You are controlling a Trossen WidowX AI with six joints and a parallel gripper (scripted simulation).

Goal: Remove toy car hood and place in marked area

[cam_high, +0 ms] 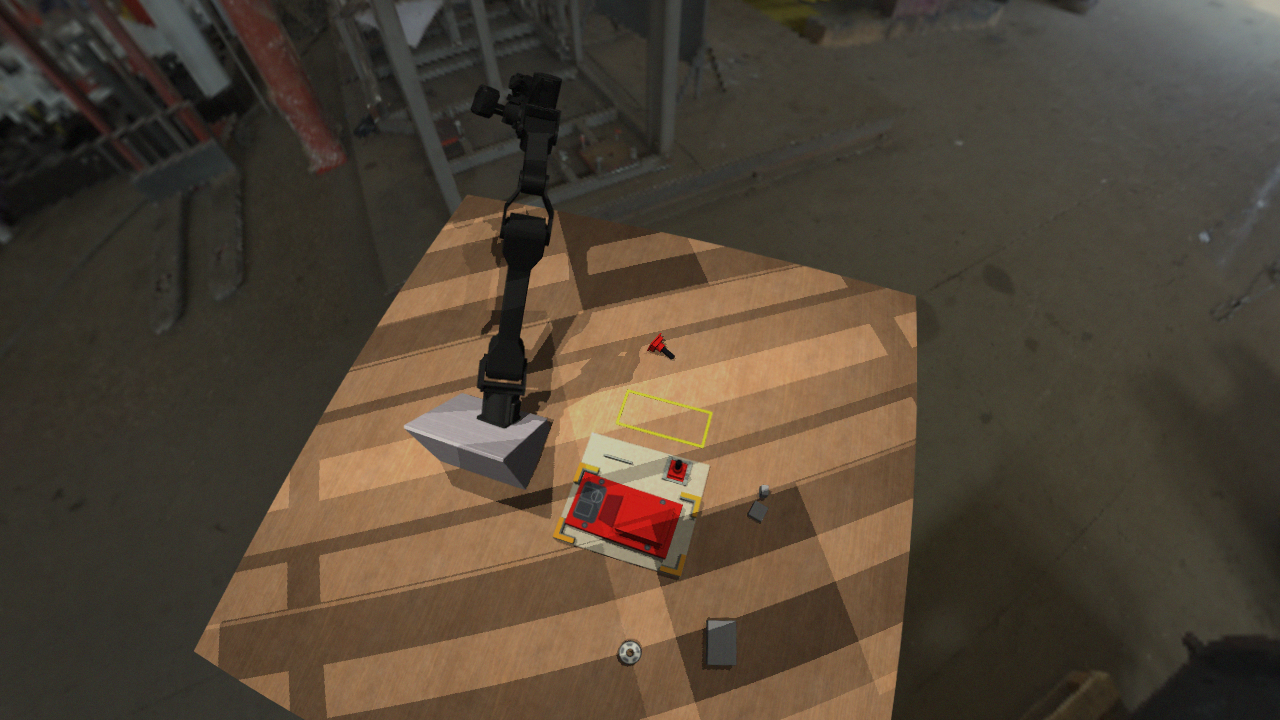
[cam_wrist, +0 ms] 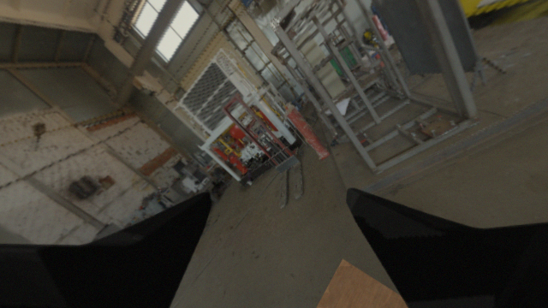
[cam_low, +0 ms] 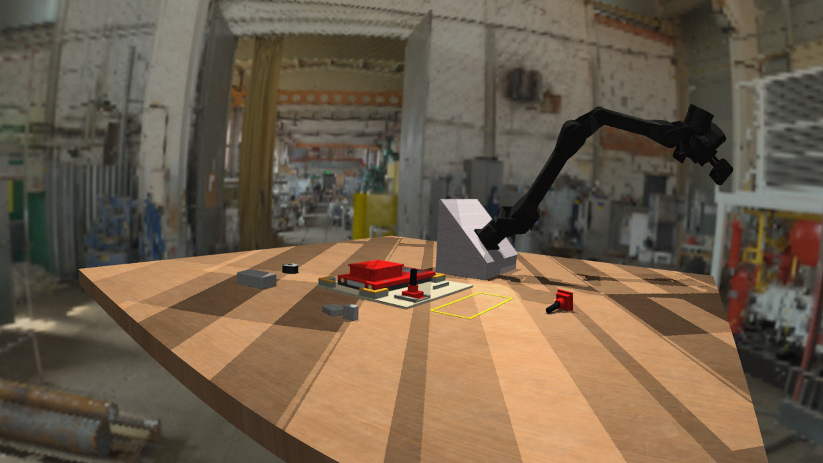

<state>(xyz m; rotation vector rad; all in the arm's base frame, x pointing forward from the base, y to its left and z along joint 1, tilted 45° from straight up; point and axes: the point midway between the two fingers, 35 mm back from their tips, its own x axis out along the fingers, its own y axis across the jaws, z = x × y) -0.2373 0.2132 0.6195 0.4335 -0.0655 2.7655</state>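
Right now the hood is 610 mm ahead of my gripper tip, 680 mm to the right of it and 310 mm below it.
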